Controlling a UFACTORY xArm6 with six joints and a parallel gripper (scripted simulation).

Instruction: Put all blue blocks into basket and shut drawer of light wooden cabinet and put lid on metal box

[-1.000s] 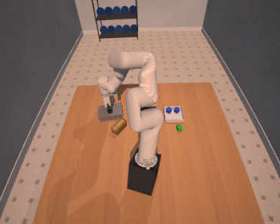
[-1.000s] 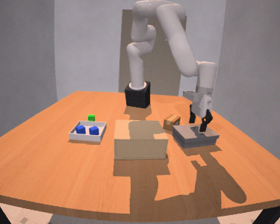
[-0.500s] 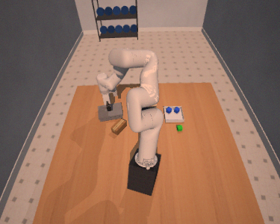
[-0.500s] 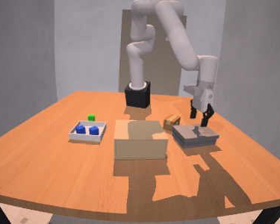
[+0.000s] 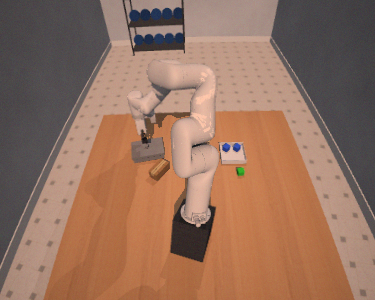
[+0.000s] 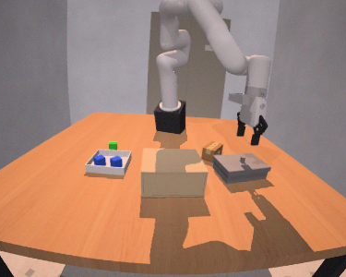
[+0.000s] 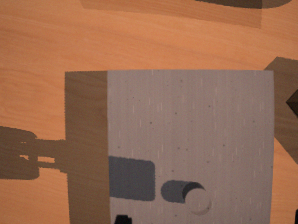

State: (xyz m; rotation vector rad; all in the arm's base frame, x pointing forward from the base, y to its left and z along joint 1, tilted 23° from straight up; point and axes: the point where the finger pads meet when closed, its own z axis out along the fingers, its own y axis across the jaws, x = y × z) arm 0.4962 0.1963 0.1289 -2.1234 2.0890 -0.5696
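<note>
Right now my hand is 160 mm past the small brown box, 110 mm above it and 50 mm to the left of it. The rest, counted from my hand: grey metal box (120 mm below); then drawer (280 mm to the right, 110 mm below); then red block (150 mm behind, 130 mm below, 70 mm to the right).
</note>
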